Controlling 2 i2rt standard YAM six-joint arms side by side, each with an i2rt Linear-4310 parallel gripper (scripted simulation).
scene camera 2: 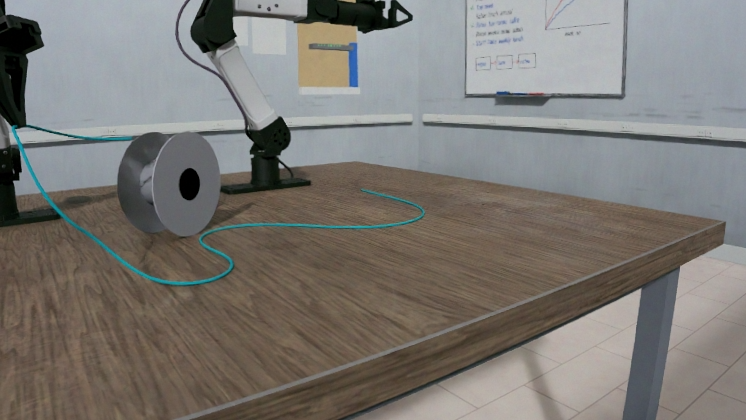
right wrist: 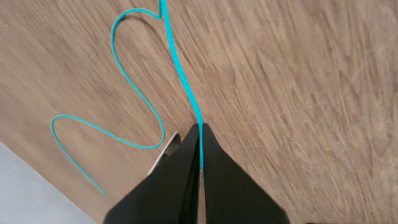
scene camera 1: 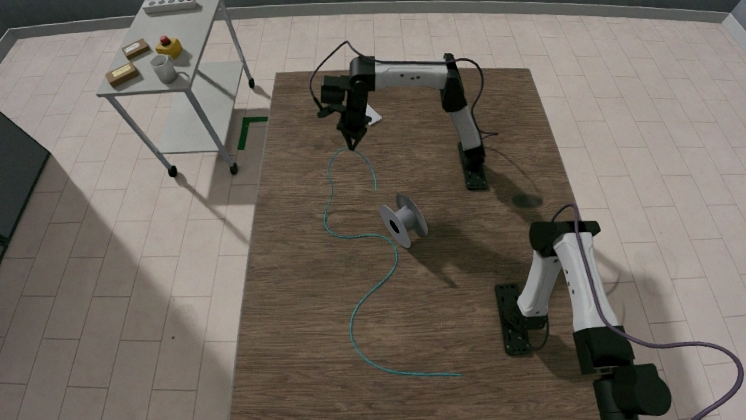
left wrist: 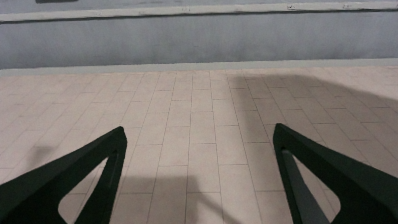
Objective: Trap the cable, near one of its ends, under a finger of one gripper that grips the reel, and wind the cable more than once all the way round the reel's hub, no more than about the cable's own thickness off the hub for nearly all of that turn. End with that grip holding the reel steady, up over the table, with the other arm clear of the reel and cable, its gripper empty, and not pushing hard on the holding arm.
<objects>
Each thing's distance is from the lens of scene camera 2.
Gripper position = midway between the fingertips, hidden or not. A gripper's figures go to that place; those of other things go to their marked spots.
my right gripper [scene camera 2: 20,127]: 63 cm
grey reel [scene camera 2: 178,184]: 77 cm
</objects>
